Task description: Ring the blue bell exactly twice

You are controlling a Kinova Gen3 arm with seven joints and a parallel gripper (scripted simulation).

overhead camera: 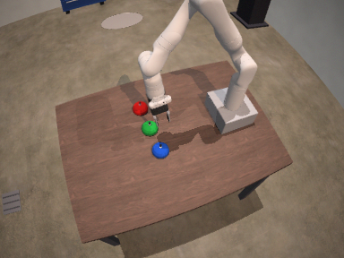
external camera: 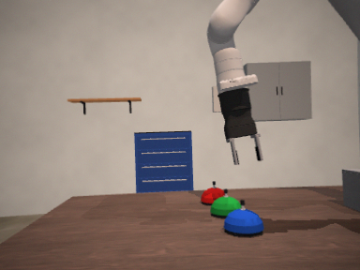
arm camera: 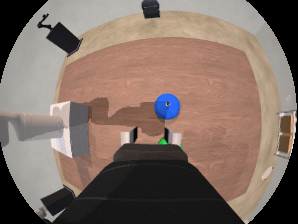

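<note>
Right now the blue bell is 12 cm below my hand, 7 cm to the left of it and 4 cm ahead of it. The rest, counted from my hand: red bell (21 cm to the right, 12 cm below, 4 cm ahead); then green bell (12 cm below, 7 cm to the right, 4 cm ahead).
</note>
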